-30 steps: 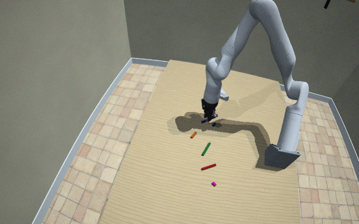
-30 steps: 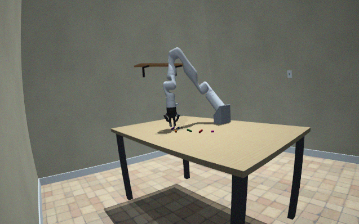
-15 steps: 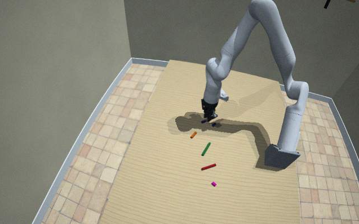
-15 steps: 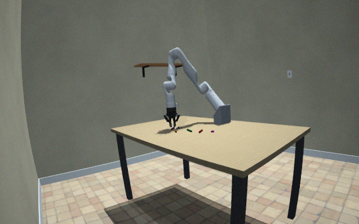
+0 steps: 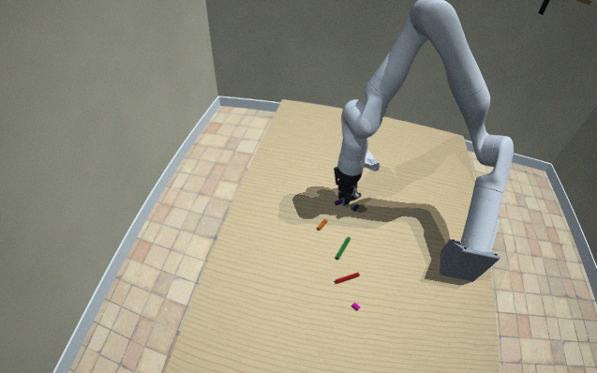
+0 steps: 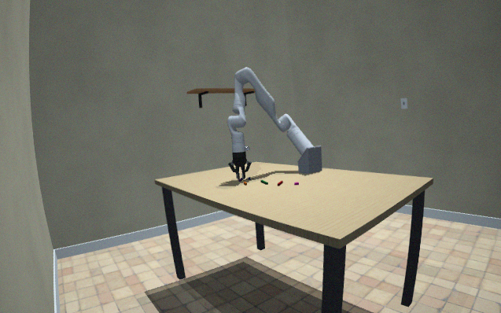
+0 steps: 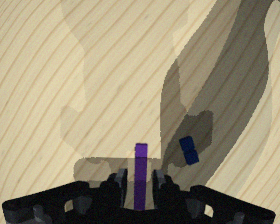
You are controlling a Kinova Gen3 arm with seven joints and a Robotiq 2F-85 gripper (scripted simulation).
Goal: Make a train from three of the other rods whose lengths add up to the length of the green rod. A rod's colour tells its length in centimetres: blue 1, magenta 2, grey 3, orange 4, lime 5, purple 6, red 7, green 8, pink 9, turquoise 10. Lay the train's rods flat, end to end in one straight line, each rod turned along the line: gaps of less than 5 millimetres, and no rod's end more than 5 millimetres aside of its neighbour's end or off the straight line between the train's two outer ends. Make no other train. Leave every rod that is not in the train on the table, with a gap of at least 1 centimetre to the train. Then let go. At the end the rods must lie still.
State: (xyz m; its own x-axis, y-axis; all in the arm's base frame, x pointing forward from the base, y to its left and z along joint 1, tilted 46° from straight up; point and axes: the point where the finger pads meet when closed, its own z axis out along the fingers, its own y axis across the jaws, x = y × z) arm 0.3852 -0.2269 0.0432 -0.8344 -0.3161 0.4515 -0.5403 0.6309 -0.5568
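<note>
My gripper is now 20 mm above the purple rod. The rest, counted from my hand: green rod (20 mm behind, 170 mm to the left, 20 mm below); orange rod (60 mm ahead, 100 mm to the left, 20 mm below); red rod (40 mm behind, 270 mm to the left, 20 mm below).
</note>
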